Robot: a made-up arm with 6 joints. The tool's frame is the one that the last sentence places.
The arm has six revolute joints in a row. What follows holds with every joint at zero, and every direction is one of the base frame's. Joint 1 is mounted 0.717 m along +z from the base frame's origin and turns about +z. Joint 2 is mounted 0.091 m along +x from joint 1 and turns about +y. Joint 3 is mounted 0.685 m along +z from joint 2 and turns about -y. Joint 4 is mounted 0.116 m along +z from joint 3 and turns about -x. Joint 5 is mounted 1.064 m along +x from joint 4 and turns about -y. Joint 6 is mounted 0.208 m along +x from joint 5 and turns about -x. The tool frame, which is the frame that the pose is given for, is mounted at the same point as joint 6; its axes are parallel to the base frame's.
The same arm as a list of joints. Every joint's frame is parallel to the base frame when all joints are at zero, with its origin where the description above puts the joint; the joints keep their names.
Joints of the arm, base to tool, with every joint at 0 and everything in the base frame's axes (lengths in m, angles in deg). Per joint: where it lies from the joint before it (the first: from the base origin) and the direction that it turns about. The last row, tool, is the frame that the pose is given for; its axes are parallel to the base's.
joint 1: axis 0 0 1 xyz 0.0000 0.0000 0.7170
joint 2: axis 0 1 0 xyz 0.0910 0.0000 0.0000
joint 3: axis 0 -1 0 xyz 0.0000 0.0000 0.6850
joint 4: axis -1 0 0 xyz 0.0000 0.0000 0.1160
joint 5: axis 0 -1 0 xyz 1.0640 0.0000 0.0000
joint 6: axis -1 0 0 xyz 0.2080 0.0000 0.0000
tool: xyz 0.0000 0.0000 0.0000

